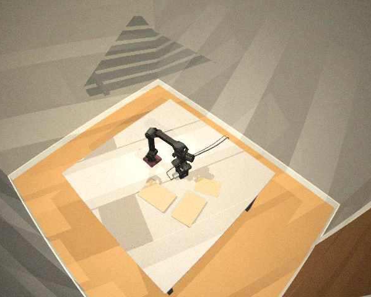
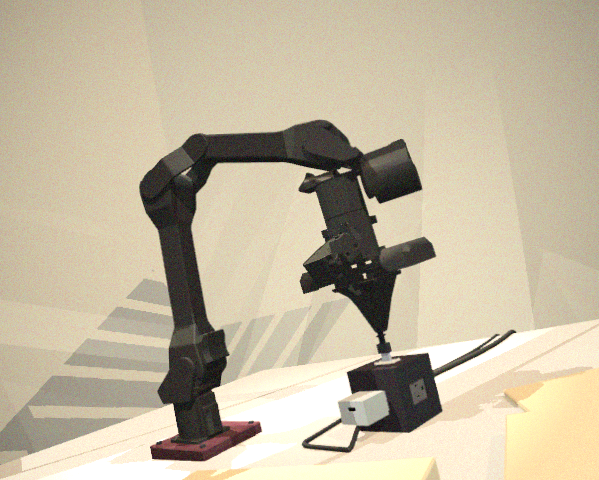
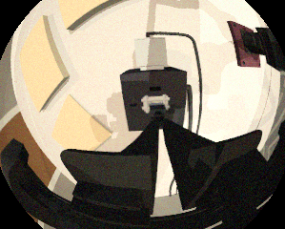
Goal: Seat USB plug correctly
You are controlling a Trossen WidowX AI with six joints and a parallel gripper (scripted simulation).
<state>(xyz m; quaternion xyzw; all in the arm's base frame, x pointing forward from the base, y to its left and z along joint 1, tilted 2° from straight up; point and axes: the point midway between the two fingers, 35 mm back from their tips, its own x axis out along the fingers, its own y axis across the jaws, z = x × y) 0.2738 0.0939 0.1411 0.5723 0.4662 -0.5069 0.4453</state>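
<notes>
The black USB plug is 2 cm below my gripper tip. Round my gripper tip: pale socket plate: 5 cm below; then pale sheet: 23 cm ahead, 11 cm below, 6 cm to the left.
</notes>
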